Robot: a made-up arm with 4 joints.
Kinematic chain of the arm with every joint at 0, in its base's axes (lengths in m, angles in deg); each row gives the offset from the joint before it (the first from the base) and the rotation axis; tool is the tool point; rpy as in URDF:
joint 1: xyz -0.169 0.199 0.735 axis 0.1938 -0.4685 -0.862
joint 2: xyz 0.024 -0.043 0 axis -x
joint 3: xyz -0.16 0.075 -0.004 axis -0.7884 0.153 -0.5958
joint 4: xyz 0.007 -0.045 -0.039 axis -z
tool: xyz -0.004 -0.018 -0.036 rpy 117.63 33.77 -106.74
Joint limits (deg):
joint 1: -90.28..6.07
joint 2: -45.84..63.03
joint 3: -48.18..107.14
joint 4: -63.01..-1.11
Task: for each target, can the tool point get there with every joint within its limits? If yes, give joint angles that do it. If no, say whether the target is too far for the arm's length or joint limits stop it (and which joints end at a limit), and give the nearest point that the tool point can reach.
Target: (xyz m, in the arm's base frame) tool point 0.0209 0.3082 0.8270
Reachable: no: joint limits stop it (at a limit: joint 1, joint 2, joint 4) | nearest point -0.0905 0.0612 0.7960 | short by 0.273 m
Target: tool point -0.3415 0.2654 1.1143
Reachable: no: too far | nearest point -0.3124 0.0807 0.8583 | short by 0.317 m
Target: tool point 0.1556 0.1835 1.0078
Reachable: no: too far | nearest point -0.1098 0.0583 0.8975 | short by 0.314 m
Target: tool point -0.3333 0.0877 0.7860
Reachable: yes | joints -23.45 -35.24 74.97 -13.35
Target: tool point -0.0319 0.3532 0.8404
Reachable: no: joint limits stop it (at a limit: joint 1, joint 2, joint 3, joint 4) | nearest point -0.2542 0.2916 0.7363 | short by 0.253 m
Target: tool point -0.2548 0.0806 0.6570
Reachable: yes | joints -20.69 51.44 -29.14 -36.71
